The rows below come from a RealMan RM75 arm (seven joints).
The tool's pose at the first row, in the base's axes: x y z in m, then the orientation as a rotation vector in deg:
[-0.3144, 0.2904, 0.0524, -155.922, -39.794, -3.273]
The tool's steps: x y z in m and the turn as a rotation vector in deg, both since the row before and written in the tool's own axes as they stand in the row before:
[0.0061, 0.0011, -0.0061, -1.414, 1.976, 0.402]
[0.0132, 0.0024, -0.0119, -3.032, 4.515, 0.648]
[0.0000, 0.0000, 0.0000, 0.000, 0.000, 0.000]
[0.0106, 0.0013, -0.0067, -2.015, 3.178, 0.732]
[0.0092, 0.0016, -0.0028, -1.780, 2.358, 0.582]
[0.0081, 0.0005, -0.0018, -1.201, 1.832, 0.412]
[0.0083, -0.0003, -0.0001, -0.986, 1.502, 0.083]
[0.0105, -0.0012, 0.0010, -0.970, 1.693, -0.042]
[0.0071, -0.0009, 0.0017, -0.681, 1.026, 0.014]
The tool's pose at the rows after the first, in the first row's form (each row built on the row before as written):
[-0.3083, 0.2903, 0.0586, -156.957, -38.894, -6.384]
[-0.2955, 0.2903, 0.0712, -158.839, -37.103, -13.561]
[-0.2955, 0.2903, 0.0712, -158.839, -37.103, -13.561]
[-0.2861, 0.2914, 0.0796, -159.944, -35.382, -18.567]
[-0.2777, 0.2927, 0.0844, -160.944, -34.012, -22.418]
[-0.2707, 0.2946, 0.0885, -161.480, -32.987, -25.362]
[-0.2636, 0.2977, 0.0914, -161.840, -32.499, -27.835]
[-0.2547, 0.3026, 0.0944, -162.052, -32.145, -30.599]
[-0.2484, 0.3062, 0.0957, -162.252, -31.857, -32.312]

